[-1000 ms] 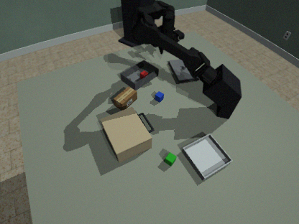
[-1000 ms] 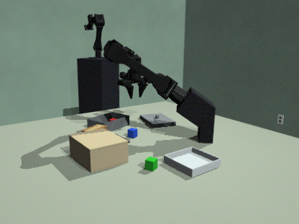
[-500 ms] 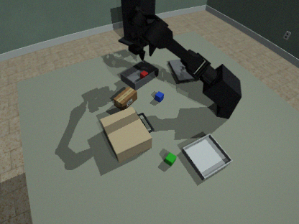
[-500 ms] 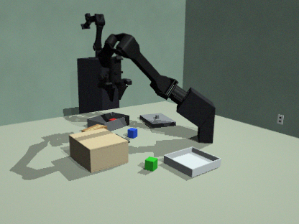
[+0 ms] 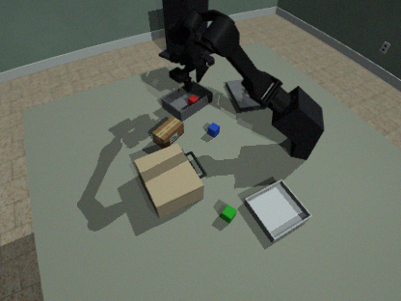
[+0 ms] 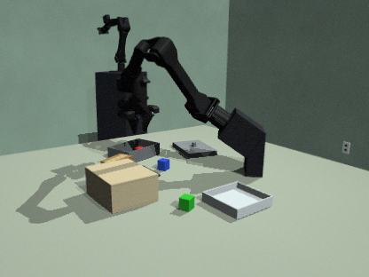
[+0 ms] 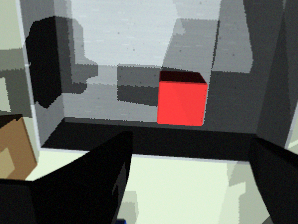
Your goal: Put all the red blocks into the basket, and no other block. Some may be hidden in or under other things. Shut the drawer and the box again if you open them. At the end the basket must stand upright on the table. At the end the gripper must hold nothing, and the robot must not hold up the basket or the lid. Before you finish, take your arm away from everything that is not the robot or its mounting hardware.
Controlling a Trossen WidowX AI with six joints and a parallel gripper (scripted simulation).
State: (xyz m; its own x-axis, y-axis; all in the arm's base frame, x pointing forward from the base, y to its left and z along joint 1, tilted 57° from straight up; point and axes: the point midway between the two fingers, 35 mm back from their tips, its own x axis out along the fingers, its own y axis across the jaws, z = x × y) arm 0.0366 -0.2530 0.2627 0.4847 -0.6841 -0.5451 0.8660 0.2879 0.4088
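Now: the shallow tray 230 mm ahead of my hand, 500 mm to the left of it and 120 mm below it. The rest, counted from my hand: blue block 80 mm ahead, 160 mm to the left, 120 mm below; then knobbed lid 200 mm behind, 150 mm to the left, 120 mm below; then brown box 200 mm ahead, 40 mm to the left, 100 mm below.
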